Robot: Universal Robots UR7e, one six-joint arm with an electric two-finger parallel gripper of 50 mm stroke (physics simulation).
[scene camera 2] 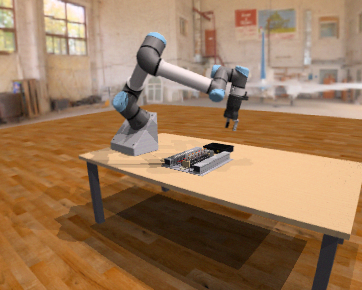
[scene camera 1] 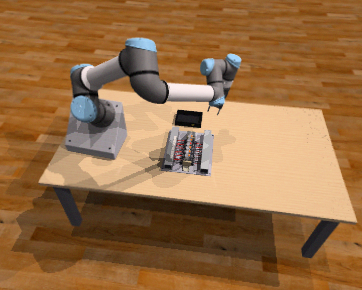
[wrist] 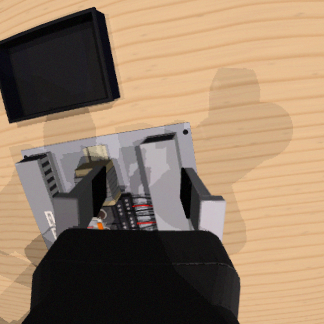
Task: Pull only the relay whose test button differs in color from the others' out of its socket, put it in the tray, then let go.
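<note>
My gripper is open and empty, high above the table beyond the panel's tray-side end. The relays stand in a row in their sockets between two grey ducts on the panel. In the wrist view, the near end of the row shows an orange spot beside my left finger, and my gripper's body hides the rest. The button colors are too small to compare. The black tray lies empty just beyond the panel.
One grey duct and the other duct stand up along the panel's sides. Red and black wires run beside the row. A beige block sits at the row's tray-side end.
</note>
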